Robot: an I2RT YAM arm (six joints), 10 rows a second.
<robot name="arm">
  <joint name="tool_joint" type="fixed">
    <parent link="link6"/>
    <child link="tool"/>
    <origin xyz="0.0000 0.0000 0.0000" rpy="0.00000 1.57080 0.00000"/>
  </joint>
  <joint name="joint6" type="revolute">
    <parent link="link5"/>
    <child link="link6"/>
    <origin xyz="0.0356 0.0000 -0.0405"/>
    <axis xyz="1 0 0"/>
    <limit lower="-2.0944" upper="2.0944"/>
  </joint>
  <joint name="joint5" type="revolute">
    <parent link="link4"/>
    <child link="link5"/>
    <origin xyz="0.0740 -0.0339 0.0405"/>
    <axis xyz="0 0 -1"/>
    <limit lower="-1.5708" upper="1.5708"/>
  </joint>
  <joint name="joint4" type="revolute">
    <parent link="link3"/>
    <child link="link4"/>
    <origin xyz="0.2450 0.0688 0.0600"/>
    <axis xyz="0 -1 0"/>
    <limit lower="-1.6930" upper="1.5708"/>
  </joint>
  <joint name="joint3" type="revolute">
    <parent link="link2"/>
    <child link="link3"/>
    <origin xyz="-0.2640 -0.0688 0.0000"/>
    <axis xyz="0 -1 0"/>
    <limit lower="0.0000" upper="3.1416"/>
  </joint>
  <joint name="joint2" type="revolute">
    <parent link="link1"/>
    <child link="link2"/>
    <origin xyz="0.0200 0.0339 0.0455"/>
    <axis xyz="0 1 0"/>
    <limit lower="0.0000" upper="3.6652"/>
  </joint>
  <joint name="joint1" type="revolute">
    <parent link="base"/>
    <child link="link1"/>
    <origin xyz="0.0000 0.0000 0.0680"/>
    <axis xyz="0 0 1"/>
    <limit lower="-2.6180" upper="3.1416"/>
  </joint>
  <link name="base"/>
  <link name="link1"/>
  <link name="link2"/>
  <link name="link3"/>
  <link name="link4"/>
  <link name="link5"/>
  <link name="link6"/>
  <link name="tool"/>
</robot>
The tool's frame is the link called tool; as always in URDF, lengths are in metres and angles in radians.
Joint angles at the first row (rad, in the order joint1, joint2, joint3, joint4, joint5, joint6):
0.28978, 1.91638, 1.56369, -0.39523, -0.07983, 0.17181
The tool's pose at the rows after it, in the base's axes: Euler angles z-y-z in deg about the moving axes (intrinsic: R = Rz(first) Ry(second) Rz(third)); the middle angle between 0 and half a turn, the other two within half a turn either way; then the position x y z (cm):
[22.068, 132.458, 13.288, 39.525, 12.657, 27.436]
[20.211, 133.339, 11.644, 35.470, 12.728, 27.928]
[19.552, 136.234, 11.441, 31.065, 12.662, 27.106]
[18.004, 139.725, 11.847, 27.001, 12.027, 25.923]
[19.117, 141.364, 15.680, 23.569, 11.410, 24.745]
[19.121, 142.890, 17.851, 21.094, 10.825, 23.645]
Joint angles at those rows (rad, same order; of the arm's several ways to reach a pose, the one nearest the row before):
0.30483, 1.81173, 1.48646, -0.41736, -0.05923, 0.17763
0.34392, 1.66880, 1.34237, -0.42999, -0.00642, 0.19717
0.39066, 1.52883, 1.18131, -0.46002, 0.03418, 0.23538
0.42787, 1.39824, 1.03654, -0.50936, 0.07338, 0.29363
0.46169, 1.27780, 0.90641, -0.52908, 0.07981, 0.37390
0.48806, 1.18907, 0.81214, -0.55191, 0.09289, 0.43500

